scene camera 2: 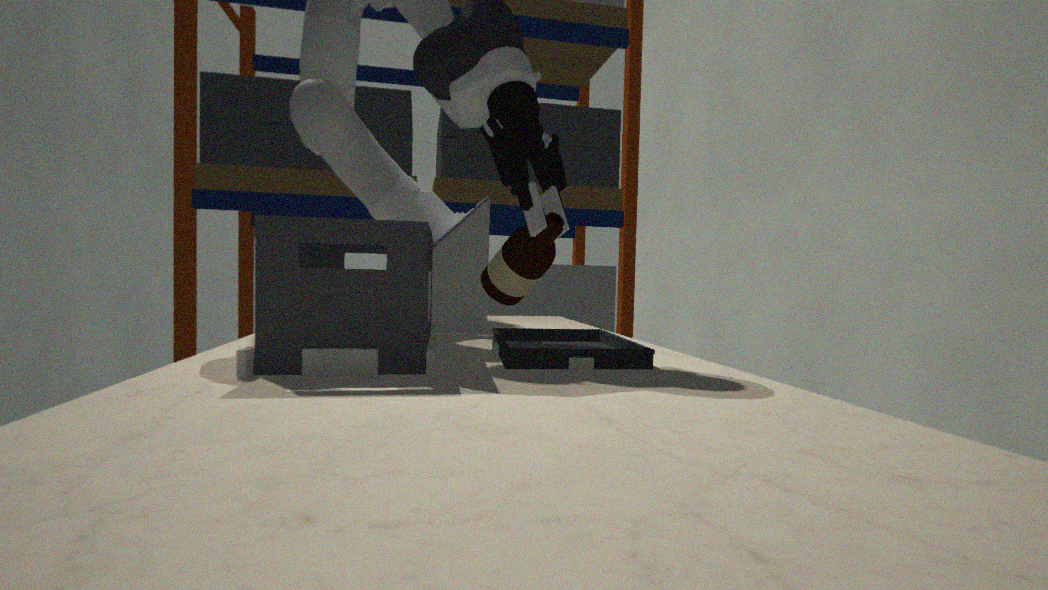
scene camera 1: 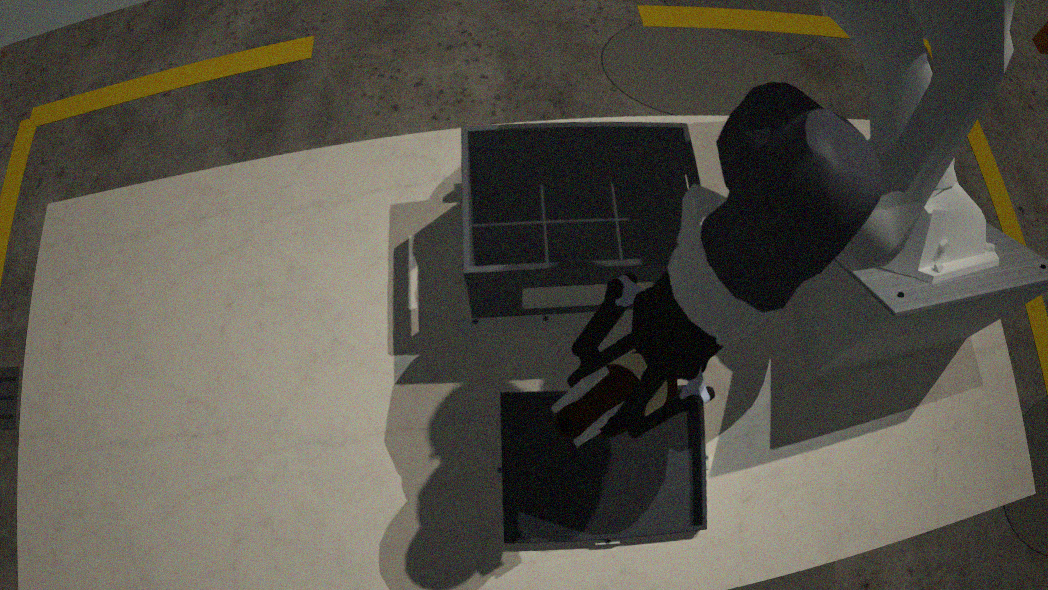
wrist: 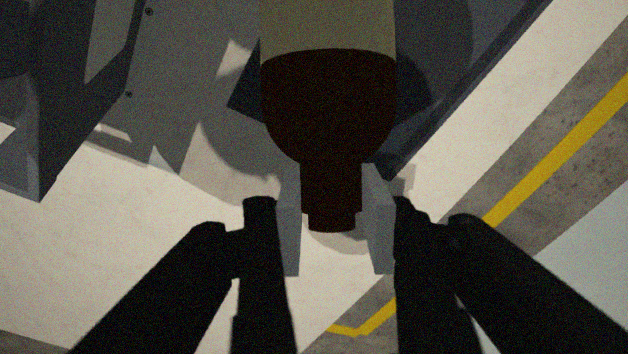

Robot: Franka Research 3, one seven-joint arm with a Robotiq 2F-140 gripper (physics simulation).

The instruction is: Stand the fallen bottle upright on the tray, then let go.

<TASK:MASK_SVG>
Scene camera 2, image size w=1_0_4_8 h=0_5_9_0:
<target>my gripper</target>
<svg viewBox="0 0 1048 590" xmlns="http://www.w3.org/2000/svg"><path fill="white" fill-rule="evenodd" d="M503 83L496 87L488 97L487 106L490 117L480 130L488 141L502 184L506 187L513 187L510 190L511 194L518 196L520 207L524 211L530 237L535 237L547 227L544 213L548 215L550 212L554 212L564 220L563 231L557 239L570 229L559 194L567 187L567 180L558 148L559 137L556 134L549 136L544 132L538 120L539 104L531 85L522 81ZM526 159L529 159L543 191L540 197L536 183L529 180Z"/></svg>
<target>brown bottle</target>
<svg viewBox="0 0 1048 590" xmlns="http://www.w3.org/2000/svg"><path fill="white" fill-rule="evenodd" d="M560 215L554 212L544 215L547 227L535 237L530 237L528 226L518 228L509 236L481 274L481 284L485 292L492 299L504 305L519 303L550 268L556 255L554 241L561 234L564 226L564 220Z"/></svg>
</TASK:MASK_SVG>
